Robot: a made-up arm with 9 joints. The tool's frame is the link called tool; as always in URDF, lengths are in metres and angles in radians. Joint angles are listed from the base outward.
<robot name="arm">
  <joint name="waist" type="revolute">
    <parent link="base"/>
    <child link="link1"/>
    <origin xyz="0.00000 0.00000 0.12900"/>
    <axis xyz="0 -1 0"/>
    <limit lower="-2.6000" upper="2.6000"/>
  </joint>
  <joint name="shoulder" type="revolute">
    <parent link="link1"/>
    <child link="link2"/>
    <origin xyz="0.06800 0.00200 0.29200"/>
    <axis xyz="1 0 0"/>
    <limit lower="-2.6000" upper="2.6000"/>
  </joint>
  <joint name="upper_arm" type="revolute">
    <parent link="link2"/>
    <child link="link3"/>
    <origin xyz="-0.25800 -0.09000 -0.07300"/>
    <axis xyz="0 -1 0"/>
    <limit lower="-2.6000" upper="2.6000"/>
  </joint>
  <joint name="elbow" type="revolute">
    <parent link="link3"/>
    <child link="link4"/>
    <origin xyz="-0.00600 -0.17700 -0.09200"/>
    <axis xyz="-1 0 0"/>
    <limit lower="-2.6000" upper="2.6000"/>
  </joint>
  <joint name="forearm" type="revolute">
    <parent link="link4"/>
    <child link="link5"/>
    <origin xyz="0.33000 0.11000 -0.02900"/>
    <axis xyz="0 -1 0"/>
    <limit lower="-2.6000" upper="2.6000"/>
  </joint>
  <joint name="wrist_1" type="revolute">
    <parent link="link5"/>
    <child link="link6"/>
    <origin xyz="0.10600 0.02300 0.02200"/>
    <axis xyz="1 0 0"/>
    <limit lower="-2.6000" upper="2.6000"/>
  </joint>
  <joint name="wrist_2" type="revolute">
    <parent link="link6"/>
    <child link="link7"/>
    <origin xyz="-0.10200 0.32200 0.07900"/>
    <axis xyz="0 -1 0"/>
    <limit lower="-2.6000" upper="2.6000"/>
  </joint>
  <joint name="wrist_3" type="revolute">
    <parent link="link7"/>
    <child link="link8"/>
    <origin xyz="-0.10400 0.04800 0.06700"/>
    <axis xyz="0 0 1"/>
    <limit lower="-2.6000" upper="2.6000"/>
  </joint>
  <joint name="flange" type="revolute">
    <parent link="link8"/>
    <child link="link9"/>
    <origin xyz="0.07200 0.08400 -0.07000"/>
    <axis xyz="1 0 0"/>
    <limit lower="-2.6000" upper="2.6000"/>
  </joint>
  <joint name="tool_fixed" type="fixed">
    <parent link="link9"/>
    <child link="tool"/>
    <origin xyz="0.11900 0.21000 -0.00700"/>
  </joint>
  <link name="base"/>
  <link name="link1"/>
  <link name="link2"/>
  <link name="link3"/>
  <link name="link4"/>
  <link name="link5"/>
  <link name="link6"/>
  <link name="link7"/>
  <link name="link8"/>
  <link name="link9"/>
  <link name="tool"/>
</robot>
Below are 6 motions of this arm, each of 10 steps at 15 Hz.
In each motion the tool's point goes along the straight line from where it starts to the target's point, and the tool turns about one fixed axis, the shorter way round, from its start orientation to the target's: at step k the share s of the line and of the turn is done. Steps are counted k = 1, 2, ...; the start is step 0. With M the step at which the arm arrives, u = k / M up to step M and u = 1 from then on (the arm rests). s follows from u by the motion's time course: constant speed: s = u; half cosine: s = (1 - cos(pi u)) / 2; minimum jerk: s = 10 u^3 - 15 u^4 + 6 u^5.
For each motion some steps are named. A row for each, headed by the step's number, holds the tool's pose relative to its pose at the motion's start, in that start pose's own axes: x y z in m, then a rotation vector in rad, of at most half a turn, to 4 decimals.
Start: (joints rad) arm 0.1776 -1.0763 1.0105 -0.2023 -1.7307 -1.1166 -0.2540 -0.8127 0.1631
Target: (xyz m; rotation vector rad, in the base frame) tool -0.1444 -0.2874 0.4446 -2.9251 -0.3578 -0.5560
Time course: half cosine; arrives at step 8
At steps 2, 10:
2: 0.0058 -0.0197 -0.0406 -0.1018 -0.0363 -0.0478
10: 0.0399 -0.1348 -0.2772 -0.6950 -0.2477 -0.3261

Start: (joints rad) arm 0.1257 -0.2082 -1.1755 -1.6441 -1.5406 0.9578 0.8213 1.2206 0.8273
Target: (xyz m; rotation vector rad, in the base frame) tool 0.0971 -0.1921 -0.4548 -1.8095 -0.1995 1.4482
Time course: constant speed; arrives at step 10
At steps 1, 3, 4, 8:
1: -0.0075 -0.0567 0.0499 0.0834 -0.0579 -0.0448
3: -0.0226 -0.1700 0.1498 0.2503 -0.1737 -0.1344
4: -0.0301 -0.2267 0.1997 0.3338 -0.2316 -0.1792
8: -0.0602 -0.4534 0.3995 0.6676 -0.4633 -0.3584

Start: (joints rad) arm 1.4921 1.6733 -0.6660 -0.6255 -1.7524 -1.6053 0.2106 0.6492 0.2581
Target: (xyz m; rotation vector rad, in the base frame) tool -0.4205 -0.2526 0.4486 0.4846 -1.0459 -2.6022
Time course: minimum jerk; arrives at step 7
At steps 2, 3, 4, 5, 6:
2: -0.0472 -0.0382 0.0882 0.1315 -0.1041 0.0485
3: -0.1200 -0.0970 0.2242 0.3343 -0.2646 0.1233
4: -0.2061 -0.1667 0.3852 0.5745 -0.4546 0.2119
5: -0.2789 -0.2255 0.5211 0.7773 -0.6151 0.2867
6: -0.3185 -0.2575 0.5951 0.8877 -0.7024 0.3274

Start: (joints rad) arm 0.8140 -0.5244 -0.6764 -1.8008 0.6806 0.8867 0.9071 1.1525 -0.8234
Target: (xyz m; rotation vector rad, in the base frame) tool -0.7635 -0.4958 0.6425 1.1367 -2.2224 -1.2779
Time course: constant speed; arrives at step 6
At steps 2, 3, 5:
2: 0.0419 -0.1003 0.0400 0.2094 0.0109 -0.1641
3: 0.0628 -0.1505 0.0600 0.3141 0.0163 -0.2462
5: 0.1046 -0.2508 0.1000 0.5235 0.0272 -0.4103

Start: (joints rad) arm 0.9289 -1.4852 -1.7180 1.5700 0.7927 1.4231 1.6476 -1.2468 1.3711
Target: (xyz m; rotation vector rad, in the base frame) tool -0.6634 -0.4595 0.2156 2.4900 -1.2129 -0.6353
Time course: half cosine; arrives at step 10
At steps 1, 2, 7, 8, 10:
1: 0.0075 -0.0058 0.0023 0.0134 -0.0022 -0.0319
2: 0.0293 -0.0228 0.0090 0.0522 -0.0086 -0.1244
7: 0.2436 -0.1895 0.0746 0.4343 -0.0713 -1.0343
8: 0.2775 -0.2159 0.0850 0.4948 -0.0812 -1.1784
10: 0.3068 -0.2387 0.0939 0.5471 -0.0898 -1.3028

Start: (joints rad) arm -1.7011 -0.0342 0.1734 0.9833 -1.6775 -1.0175 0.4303 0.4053 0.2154
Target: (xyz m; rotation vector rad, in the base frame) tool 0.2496 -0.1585 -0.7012 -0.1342 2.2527 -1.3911
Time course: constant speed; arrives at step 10
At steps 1, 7, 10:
1: -0.0601 -0.1095 0.0435 0.1904 -0.0605 0.0214
7: -0.4205 -0.7662 0.3043 1.3325 -0.4236 0.1496
10: -0.6006 -1.0946 0.4347 1.9035 -0.6051 0.2138

